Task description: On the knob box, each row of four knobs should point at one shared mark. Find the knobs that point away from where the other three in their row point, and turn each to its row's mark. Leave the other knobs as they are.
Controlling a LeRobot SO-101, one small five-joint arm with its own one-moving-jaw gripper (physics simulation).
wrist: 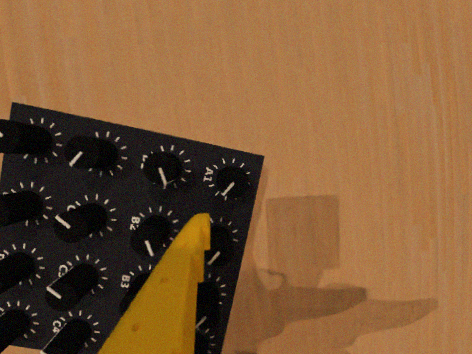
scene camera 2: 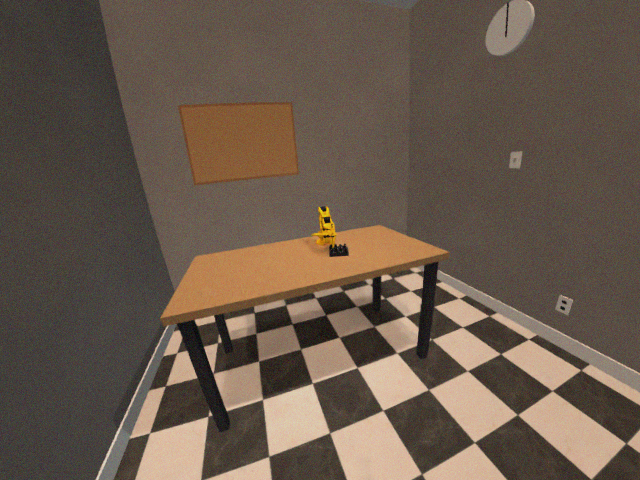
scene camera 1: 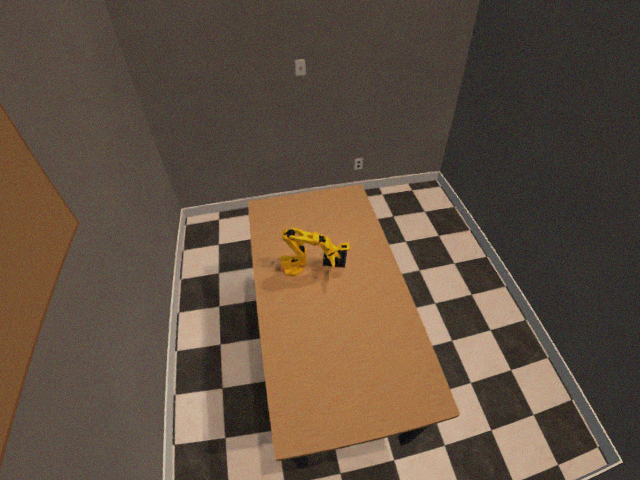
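Where they show: end effector, tool point: (wrist: 209, 226) (scene camera 2: 332, 247) (scene camera 1: 339, 258); arm's base, origin of the base link: (scene camera 2: 325, 243) (scene camera 1: 296, 266).
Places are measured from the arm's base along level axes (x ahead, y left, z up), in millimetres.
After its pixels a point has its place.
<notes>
The black knob box (wrist: 129, 197) {x 214, y 3, z 23 mm} (scene camera 1: 335, 259) {x 187, y -15, z 21 mm} (scene camera 2: 338, 250) {x 208, y 3, z 22 mm} lies on the table and fills the lower left of the wrist view. It carries black knobs with white pointer lines and tick marks. Knob A1 (wrist: 231, 180) {x 217, y -40, z 38 mm} sits at the box's near corner, with its pointer aimed lower left. Knob A2 (wrist: 218, 242) {x 194, y -32, z 38 mm} is partly hidden behind my jaw. Knob B2 (wrist: 150, 233) {x 202, y -8, z 38 mm} lies just left of the jaw tip. My gripper (wrist: 199, 225) (scene camera 1: 337, 250) {x 204, y -30, z 46 mm} is fully open: only the yellow fixed jaw shows. It hovers over the box between B2 and A2 and holds nothing. The lower knobs are partly hidden.
The brown table (scene camera 1: 347, 343) {x 140, y -440, z 0 mm} (scene camera 2: 270, 271) {x 256, y -387, z 0 mm} carries the arm's yellow base (scene camera 1: 291, 264) {x -25, y -21, z 48 mm} left of the box. The arm's shadow falls on the table right of the box (wrist: 305, 288). The floor is a checkerboard and the walls are grey.
</notes>
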